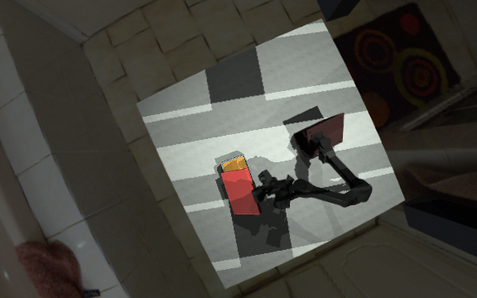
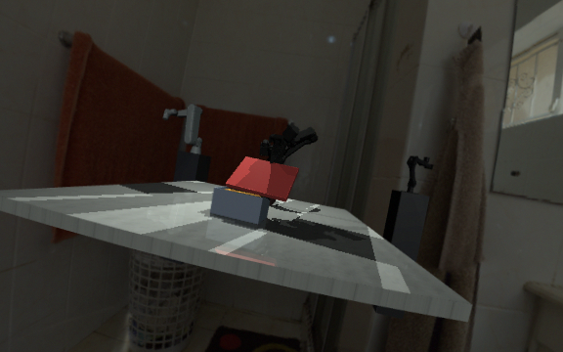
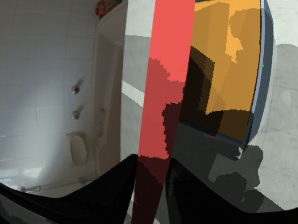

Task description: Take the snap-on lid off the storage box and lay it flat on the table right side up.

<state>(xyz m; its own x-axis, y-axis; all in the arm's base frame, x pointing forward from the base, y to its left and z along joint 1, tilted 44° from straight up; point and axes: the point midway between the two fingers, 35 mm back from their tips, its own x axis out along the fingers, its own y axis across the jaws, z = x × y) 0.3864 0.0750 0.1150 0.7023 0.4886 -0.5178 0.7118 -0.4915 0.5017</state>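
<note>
Now: gripper tip 60 mm short of the red lid, 10 mm to the left of it and 50 mm above it. Round my gripper tip: grey-blue storage box: 40 mm ahead, 80 mm to the right, 180 mm below.
</note>
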